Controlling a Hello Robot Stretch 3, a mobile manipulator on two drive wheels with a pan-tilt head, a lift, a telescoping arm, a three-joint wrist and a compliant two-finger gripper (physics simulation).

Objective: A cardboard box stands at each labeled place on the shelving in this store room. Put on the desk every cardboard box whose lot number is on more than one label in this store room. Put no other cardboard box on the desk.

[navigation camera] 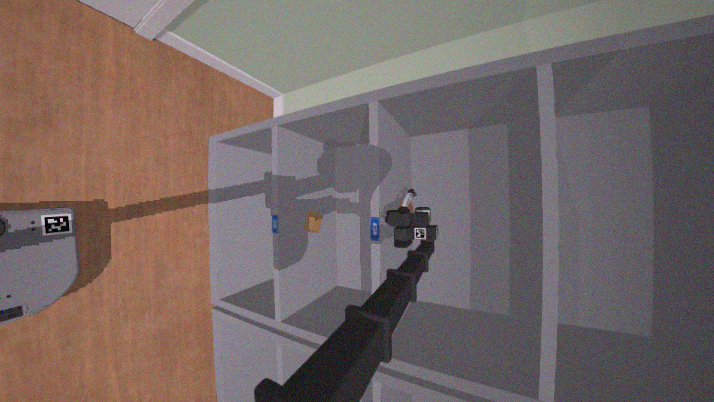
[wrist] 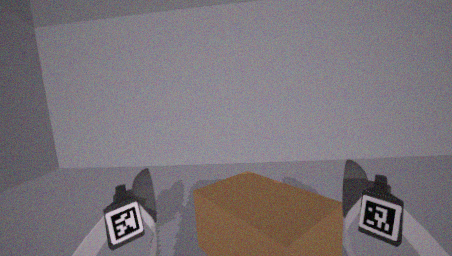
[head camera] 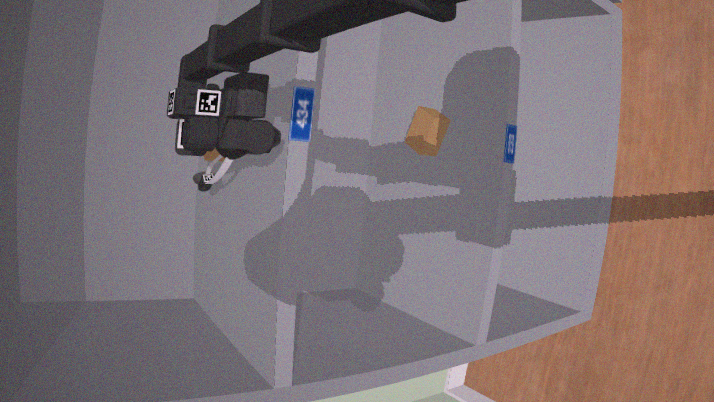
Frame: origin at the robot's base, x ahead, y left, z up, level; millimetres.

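Seen in the pictures: gripper, fingertip midpoint: (navigation camera: 412,212).
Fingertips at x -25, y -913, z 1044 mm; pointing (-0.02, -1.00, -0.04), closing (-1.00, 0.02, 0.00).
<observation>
A point is followed by its place in that frame.
A cardboard box (wrist: 260,215) (head camera: 212,154) {x 5, y -898, z 1030 mm} (navigation camera: 407,205) sits on the shelf board behind the blue label 434 (head camera: 302,114) {x -57, y -669, z 974 mm} (navigation camera: 375,228) {x -57, y -669, z 977 mm}. My gripper (wrist: 245,183) {x -25, y -913, z 1045 mm} is open around it, one finger to each side; the right finger is very close to the box's right corner. In the head and navigation views the wrist hides most of this box and one finger. A second cardboard box (head camera: 427,131) {x -73, y -849, z 584 mm} (navigation camera: 313,222) {x -73, y -849, z 581 mm} sits one level lower, behind another blue label (head camera: 510,143) {x -59, y -669, z 519 mm} (navigation camera: 275,224) {x -60, y -669, z 522 mm}, whose number is too blurred to read surely. The desk does not show in these views.
The grey shelving (head camera: 286,345) {x 284, y -686, z 972 mm} (navigation camera: 548,200) {x 26, y -675, z 1429 mm} surrounds my wrist with boards, side panels and a back panel. My telescoping arm (navigation camera: 345,345) {x -83, y -184, z 1144 mm} reaches into it from the front. My base (navigation camera: 40,270) {x -132, y -90, z 160 mm} stands on the wooden floor (navigation camera: 150,325) {x -497, y -381, z 0 mm}. A green wall (navigation camera: 280,45) {x 810, y -808, z 444 mm} is beside the shelving.
</observation>
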